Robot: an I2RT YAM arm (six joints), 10 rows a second.
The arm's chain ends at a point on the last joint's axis. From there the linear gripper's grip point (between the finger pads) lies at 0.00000 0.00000 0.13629 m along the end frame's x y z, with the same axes.
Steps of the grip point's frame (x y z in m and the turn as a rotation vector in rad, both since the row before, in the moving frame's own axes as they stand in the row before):
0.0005, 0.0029, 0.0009, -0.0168, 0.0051, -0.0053
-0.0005, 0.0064, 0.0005, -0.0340, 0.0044, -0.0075
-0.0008, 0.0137, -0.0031, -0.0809, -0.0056, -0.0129
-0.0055, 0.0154, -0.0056, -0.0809, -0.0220, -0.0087
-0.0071, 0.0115, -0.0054, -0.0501, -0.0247, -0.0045
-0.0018, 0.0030, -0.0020, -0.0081, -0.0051, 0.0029
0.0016, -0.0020, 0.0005, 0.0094, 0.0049, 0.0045
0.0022, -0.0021, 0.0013, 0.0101, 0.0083, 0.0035
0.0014, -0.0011, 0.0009, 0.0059, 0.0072, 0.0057
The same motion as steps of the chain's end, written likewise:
-0.0002, 0.0006, 0.0009, -0.0168, 0.0051, -0.0053
-0.0011, 0.0018, 0.0006, -0.0340, 0.0044, -0.0075
-0.0001, 0.0027, -0.0027, -0.0809, -0.0056, -0.0129
-0.0026, 0.0044, -0.0051, -0.0809, -0.0220, -0.0087
-0.0038, 0.0047, -0.0052, -0.0501, -0.0247, -0.0045
-0.0011, 0.0019, -0.0020, -0.0081, -0.0051, 0.0029
0.0009, -0.0007, 0.0005, 0.0094, 0.0049, 0.0045
0.0011, -0.0007, 0.0013, 0.0101, 0.0083, 0.0035
0.0004, -0.0003, 0.0009, 0.0059, 0.0072, 0.0057

